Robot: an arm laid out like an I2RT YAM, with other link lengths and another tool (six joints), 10 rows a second.
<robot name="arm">
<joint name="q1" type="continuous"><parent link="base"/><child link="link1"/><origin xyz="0 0 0.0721" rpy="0 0 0"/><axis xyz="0 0 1"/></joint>
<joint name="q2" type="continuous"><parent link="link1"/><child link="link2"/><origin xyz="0.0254 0.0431 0.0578" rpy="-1.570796 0 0"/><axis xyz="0 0 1"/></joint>
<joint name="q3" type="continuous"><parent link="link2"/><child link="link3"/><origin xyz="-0.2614 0 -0.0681" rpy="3.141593 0 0"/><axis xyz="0 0 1"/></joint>
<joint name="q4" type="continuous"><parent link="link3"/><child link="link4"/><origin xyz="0.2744 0.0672 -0.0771" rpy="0 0 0"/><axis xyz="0 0 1"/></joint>
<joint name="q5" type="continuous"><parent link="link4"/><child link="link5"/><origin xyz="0.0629 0.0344 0.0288" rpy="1.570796 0 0"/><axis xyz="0 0 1"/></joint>
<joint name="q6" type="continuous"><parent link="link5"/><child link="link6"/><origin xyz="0.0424 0 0.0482" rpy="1.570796 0 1.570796"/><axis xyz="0 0 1"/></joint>
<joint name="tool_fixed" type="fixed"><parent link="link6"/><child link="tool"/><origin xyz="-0.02 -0.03 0.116" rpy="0.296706 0 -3.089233"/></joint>
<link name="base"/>
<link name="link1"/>
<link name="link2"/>
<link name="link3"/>
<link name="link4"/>
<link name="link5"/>
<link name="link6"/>
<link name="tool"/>
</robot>
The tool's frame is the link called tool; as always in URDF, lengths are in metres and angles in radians. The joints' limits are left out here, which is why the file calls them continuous.
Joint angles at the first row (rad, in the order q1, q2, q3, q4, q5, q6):
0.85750, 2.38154, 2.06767, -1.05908, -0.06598, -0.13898
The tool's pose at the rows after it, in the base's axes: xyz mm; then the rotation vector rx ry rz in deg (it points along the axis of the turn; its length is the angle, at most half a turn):
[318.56, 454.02, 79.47, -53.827, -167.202, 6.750]
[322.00, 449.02, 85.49, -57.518, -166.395, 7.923]
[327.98, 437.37, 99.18, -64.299, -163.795, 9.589]
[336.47, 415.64, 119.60, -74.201, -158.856, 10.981]
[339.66, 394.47, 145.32, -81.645, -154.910, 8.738]
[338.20, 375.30, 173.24, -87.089, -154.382, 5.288]
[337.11, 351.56, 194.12, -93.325, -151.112, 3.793]
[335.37, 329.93, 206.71, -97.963, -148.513, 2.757]
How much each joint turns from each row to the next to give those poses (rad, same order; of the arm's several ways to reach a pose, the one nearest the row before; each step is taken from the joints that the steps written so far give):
-0.00152, -0.00527, 0.00163, -0.00834, 0.00271, 0.00786
-0.00270, -0.00690, 0.01339, -0.02821, 0.02171, 0.03566
-0.01195, -0.01966, 0.02060, -0.05704, 0.02376, 0.06652
-0.02751, -0.04698, -0.00041, -0.06608, 0.02039, 0.09567
-0.02682, -0.09399, -0.06217, -0.01179, 0.00427, 0.07044
-0.01182, -0.11312, -0.08093, 0.01418, 0.03306, 0.03938
-0.02466, -0.08855, -0.05625, -0.01812, 0.01534, 0.05272
-0.02493, -0.07612, -0.06168, -0.00469, 0.01124, 0.03323

